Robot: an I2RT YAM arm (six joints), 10 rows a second.
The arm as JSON. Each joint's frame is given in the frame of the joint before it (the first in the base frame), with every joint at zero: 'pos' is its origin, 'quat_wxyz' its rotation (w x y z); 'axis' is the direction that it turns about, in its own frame. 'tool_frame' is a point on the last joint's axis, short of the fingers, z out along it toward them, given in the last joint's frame.
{
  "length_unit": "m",
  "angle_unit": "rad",
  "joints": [
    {
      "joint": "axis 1",
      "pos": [
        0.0,
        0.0,
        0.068
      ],
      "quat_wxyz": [
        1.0,
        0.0,
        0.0,
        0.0
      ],
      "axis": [
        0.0,
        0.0,
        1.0
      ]
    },
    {
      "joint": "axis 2",
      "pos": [
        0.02,
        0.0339,
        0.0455
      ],
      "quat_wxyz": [
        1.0,
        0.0,
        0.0,
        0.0
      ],
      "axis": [
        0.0,
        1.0,
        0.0
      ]
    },
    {
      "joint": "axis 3",
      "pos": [
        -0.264,
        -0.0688,
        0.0
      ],
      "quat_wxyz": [
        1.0,
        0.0,
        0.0,
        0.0
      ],
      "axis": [
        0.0,
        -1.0,
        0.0
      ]
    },
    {
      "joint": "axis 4",
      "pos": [
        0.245,
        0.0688,
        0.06
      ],
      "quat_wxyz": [
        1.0,
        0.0,
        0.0,
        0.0
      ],
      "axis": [
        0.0,
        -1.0,
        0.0
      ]
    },
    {
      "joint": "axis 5",
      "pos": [
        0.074,
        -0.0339,
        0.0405
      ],
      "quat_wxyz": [
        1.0,
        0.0,
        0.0,
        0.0
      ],
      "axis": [
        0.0,
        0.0,
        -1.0
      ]
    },
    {
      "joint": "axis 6",
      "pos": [
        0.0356,
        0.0,
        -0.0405
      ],
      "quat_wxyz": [
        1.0,
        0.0,
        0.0,
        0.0
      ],
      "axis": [
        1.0,
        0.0,
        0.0
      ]
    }
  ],
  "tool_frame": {
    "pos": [
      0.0,
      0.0,
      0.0
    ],
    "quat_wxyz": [
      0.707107,
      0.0,
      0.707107,
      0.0
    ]
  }
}
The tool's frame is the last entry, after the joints.
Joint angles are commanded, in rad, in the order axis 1, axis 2, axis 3, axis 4, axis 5, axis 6. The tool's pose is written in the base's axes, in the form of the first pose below.
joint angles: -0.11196, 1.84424, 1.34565, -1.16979, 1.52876, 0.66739
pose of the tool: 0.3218, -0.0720, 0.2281, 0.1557, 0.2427, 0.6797, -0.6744
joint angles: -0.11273, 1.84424, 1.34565, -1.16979, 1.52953, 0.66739
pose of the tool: 0.3217, -0.0722, 0.2281, 0.1555, 0.2428, 0.6794, -0.6748
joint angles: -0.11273, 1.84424, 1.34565, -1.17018, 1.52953, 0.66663
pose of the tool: 0.3217, -0.0722, 0.2281, 0.1551, 0.2424, 0.6795, -0.6748
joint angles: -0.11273, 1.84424, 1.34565, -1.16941, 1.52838, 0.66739
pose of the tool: 0.3217, -0.0722, 0.2281, 0.1555, 0.2431, 0.6797, -0.6743
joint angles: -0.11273, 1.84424, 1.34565, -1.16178, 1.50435, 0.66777
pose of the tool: 0.3222, -0.0722, 0.2272, 0.1556, 0.2492, 0.6863, -0.6654
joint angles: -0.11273, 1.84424, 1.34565, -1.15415, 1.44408, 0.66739
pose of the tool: 0.3227, -0.0721, 0.2250, 0.1512, 0.2601, 0.7038, -0.6435
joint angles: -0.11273, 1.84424, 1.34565, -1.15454, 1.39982, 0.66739
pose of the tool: 0.3225, -0.0718, 0.2234, 0.1459, 0.2661, 0.7169, -0.6276
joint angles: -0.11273, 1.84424, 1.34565, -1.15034, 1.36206, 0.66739
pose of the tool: 0.3228, -0.0716, 0.2221, 0.1431, 0.2725, 0.7274, -0.6134
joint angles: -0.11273, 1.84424, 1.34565, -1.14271, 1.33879, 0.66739
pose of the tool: 0.3234, -0.0715, 0.2212, 0.1432, 0.2778, 0.7332, -0.6040
